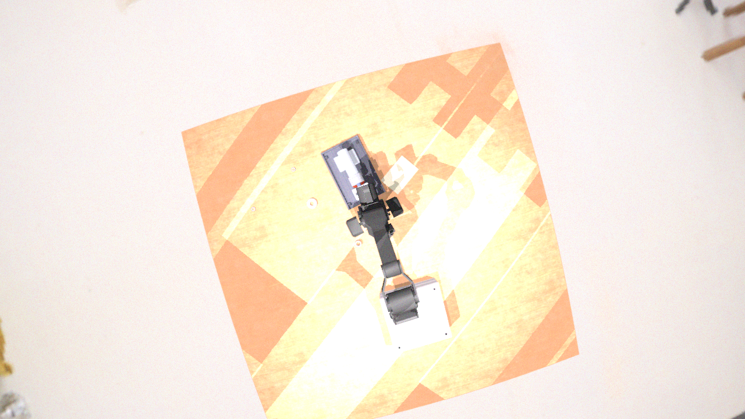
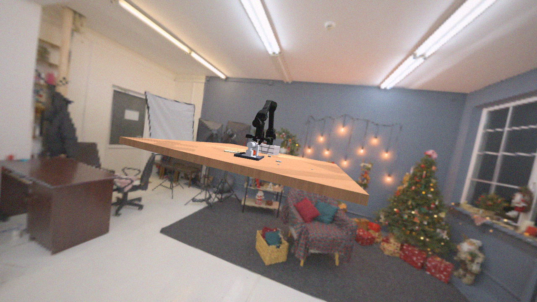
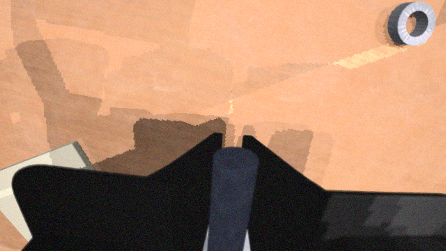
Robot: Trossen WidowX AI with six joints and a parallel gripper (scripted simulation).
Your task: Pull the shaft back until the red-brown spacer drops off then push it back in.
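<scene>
Right now the red-brown spacer is 13 cm ahead of my gripper tip, 2 cm to the left of it and 2 cm below it. Also, from my gripper tip: cream flat block (13 cm to the right, 11 cm ahead, 4 cm below); then dark grey shaft (8 cm ahead, 3 cm above, 1 cm to the left).
</scene>
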